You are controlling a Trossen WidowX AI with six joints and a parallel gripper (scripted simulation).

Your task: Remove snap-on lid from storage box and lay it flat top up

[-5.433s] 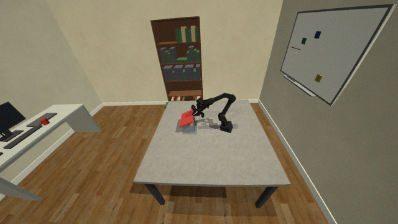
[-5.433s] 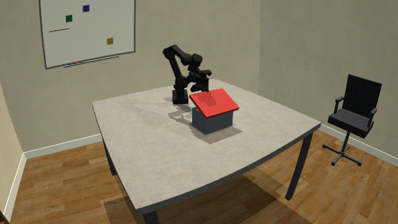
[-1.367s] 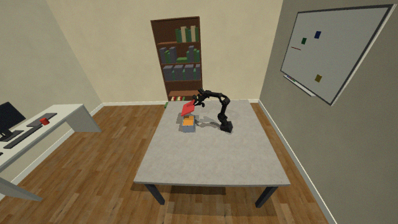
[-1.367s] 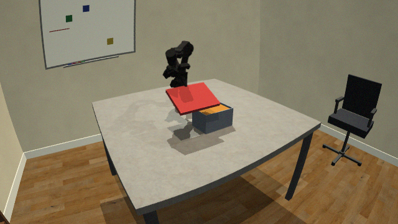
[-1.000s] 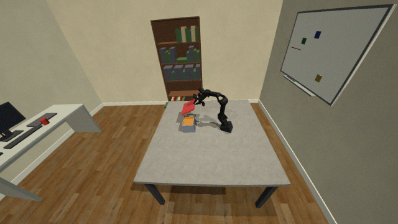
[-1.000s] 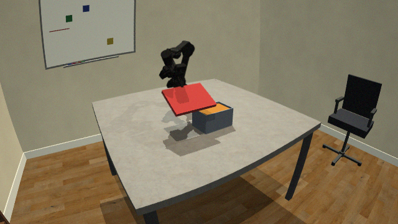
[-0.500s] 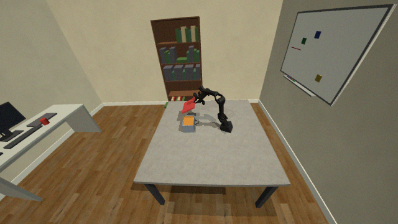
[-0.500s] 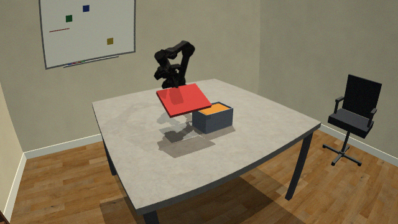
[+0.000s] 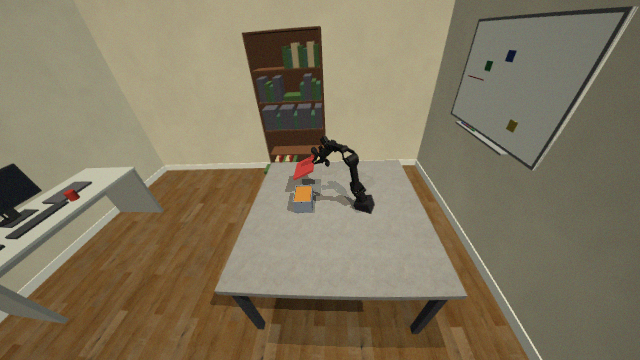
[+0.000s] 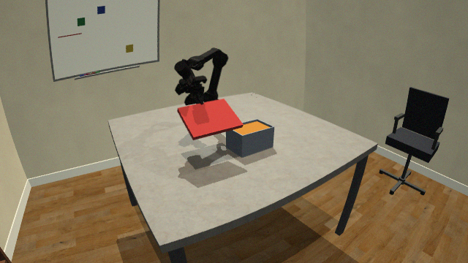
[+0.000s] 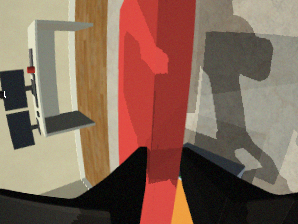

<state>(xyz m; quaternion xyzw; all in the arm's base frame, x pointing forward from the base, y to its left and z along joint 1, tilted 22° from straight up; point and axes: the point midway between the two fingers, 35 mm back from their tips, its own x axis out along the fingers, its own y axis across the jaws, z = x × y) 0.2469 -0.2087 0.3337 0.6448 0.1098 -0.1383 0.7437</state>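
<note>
My gripper is now 10 cm short of the red lid and 5 cm above it. Also, from my hand: grey storage box (10 cm ahead, 22 cm to the left, 20 cm below).
</note>
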